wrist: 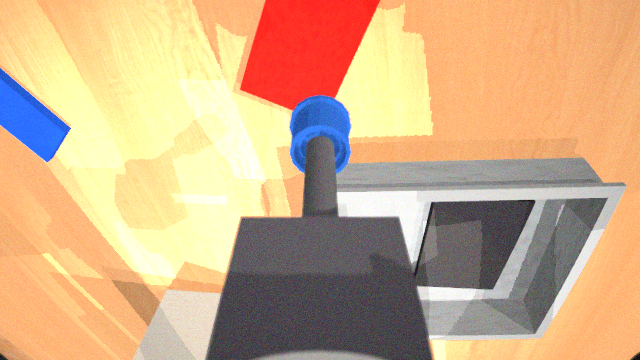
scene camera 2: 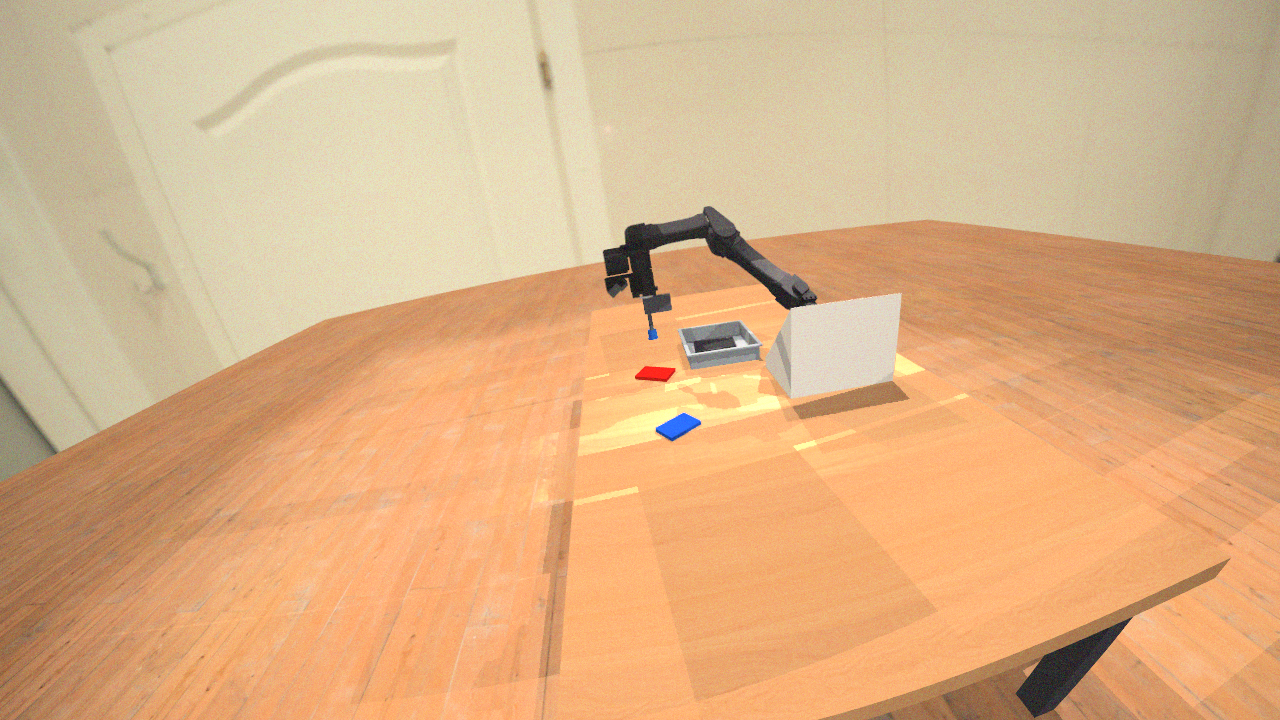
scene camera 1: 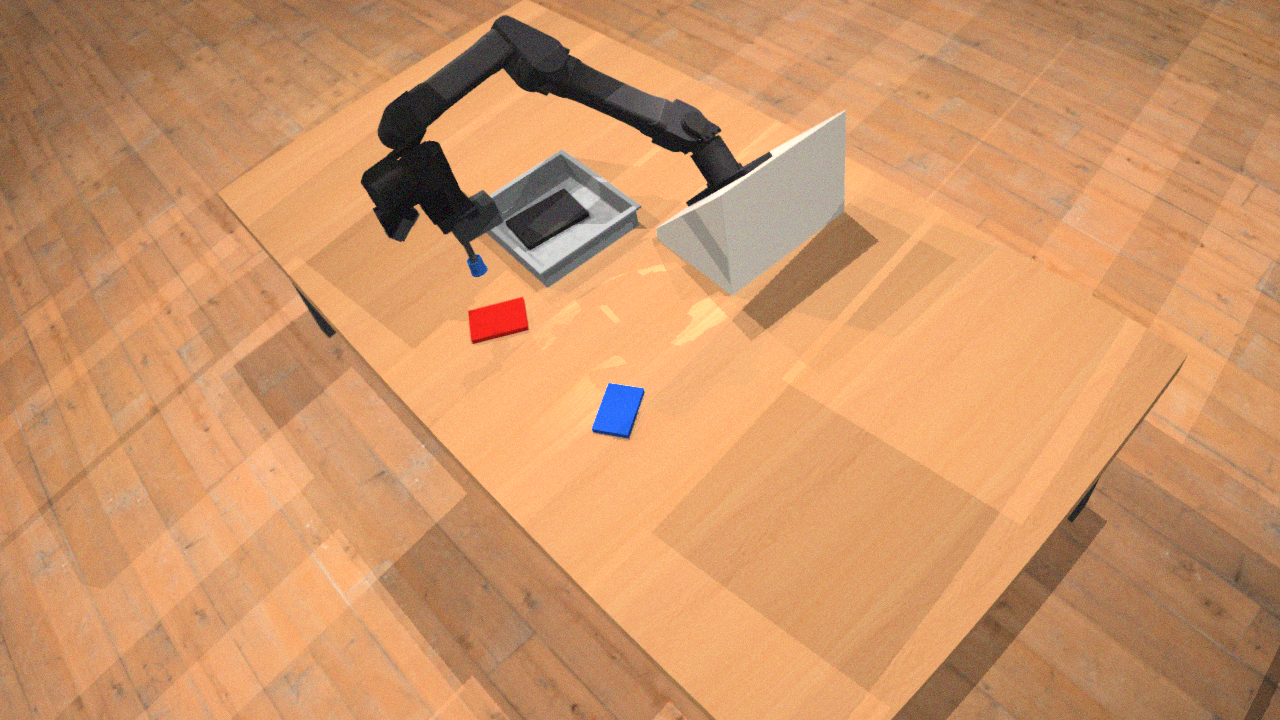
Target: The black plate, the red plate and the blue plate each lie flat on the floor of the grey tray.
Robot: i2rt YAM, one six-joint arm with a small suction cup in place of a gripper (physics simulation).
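Pixels of known places: end effector, tool point: [wrist: 320, 123] [scene camera 2: 653, 338] [scene camera 1: 479, 271]; arm's base, origin of the base link: [scene camera 2: 814, 333] [scene camera 1: 729, 182].
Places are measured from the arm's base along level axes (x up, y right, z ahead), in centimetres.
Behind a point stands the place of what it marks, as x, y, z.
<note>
The black plate [scene camera 1: 547, 218] @[-10.3, 29.5, 19.0] [scene camera 2: 714, 343] @[-10.3, 30.7, 18.6] [wrist: 475, 245] @[-10.3, 30.7, 19.2] lies flat on the floor of the grey tray [scene camera 1: 592, 252] @[-10.6, 16.1, 19.9] [scene camera 2: 723, 360] @[-10.2, 16.1, 20.4] [wrist: 470, 172] @[-9.8, 29.7, 28.8]. The red plate [scene camera 1: 498, 320] @[-10.6, 17.8, 41.0] [scene camera 2: 655, 373] @[-10.6, 17.4, 40.9] [wrist: 310, 45] @[-10.7, 18.9, 40.9] lies flat on the table outside the tray. The blue plate [scene camera 1: 618, 411] @[-10.7, -12.0, 41.0] [scene camera 2: 678, 426] @[-10.7, -12.4, 40.8] [wrist: 30, 117] @[-10.7, -10.0, 40.6] lies flat on the table, farther from the tray; part of it shows in the wrist view. My gripper, a blue suction cup [scene camera 1: 477, 266] [scene camera 2: 652, 334] [wrist: 320, 120], is open and bears nothing. It hangs above the table near the red plate, outside the tray.
A white wedge-shaped block [scene camera 1: 783, 210] @[-0.8, -11.2, -0.7] [scene camera 2: 844, 347] @[-0.2, -11.3, -1.5] [wrist: 182, 320] @[-7.0, -5.3, 11.5] stands beside the arm's base, to the right of the tray in both scene views. The wooden table [scene camera 1: 832, 537] @[-11.7, -50.2, 36.7] [scene camera 2: 760, 573] @[-11.6, -53.2, 37.9] has its long edge beyond the red and blue plates.
</note>
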